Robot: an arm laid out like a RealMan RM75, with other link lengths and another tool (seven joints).
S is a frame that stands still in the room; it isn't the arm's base.
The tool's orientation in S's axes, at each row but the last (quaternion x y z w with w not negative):
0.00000, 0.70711, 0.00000, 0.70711
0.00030, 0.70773, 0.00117, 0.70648
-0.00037, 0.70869, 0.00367, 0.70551
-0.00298, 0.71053, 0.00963, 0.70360
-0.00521, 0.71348, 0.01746, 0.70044
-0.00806, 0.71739, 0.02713, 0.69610
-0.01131, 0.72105, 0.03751, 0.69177
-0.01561, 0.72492, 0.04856, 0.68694
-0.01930, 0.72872, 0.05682, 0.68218
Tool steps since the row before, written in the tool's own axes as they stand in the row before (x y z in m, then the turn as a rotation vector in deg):
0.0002, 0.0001, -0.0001, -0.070, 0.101, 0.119
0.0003, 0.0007, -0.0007, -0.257, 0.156, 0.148
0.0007, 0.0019, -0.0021, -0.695, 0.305, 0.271
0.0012, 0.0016, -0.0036, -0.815, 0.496, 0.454
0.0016, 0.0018, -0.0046, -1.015, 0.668, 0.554
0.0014, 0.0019, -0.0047, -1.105, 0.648, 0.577
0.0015, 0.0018, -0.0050, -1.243, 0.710, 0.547
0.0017, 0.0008, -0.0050, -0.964, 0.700, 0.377
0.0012, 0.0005, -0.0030, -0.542, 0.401, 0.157
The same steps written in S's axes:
-0.0001, 0.0001, -0.0002, 0.119, 0.101, 0.070
-0.0007, 0.0007, -0.0003, 0.148, 0.156, 0.257
-0.0021, 0.0019, -0.0007, 0.272, 0.303, 0.695
-0.0036, 0.0015, -0.0011, 0.453, 0.496, 0.815
-0.0047, 0.0017, -0.0015, 0.551, 0.668, 1.016
-0.0048, 0.0017, -0.0012, 0.578, 0.647, 1.105
-0.0052, 0.0015, -0.0012, 0.550, 0.702, 1.246
-0.0051, 0.0004, -0.0014, 0.366, 0.688, 0.976
-0.0031, 0.0002, -0.0010, 0.151, 0.388, 0.553

